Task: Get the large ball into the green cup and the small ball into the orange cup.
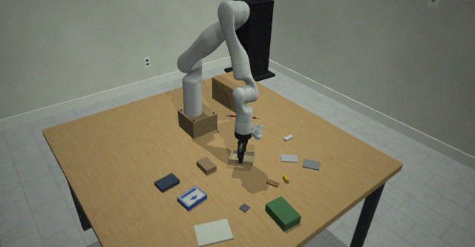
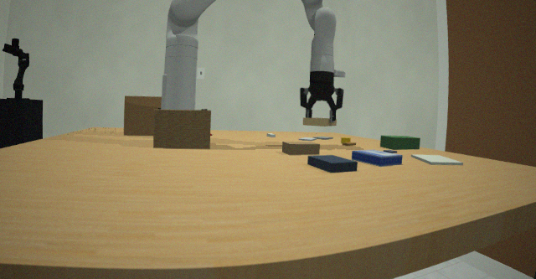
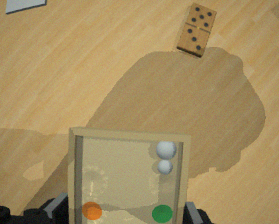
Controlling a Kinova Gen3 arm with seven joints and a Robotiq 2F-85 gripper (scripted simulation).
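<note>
The covered wooden puzzle lies 2 cm below my hand. Also, from my hand: brown block 13 cm to the right, 10 cm behind, 8 cm below; pale grey tile 24 cm to the left, 9 cm below, 5 cm ahead; yellow block 16 cm ahead, 13 cm to the left, 8 cm below.
</note>
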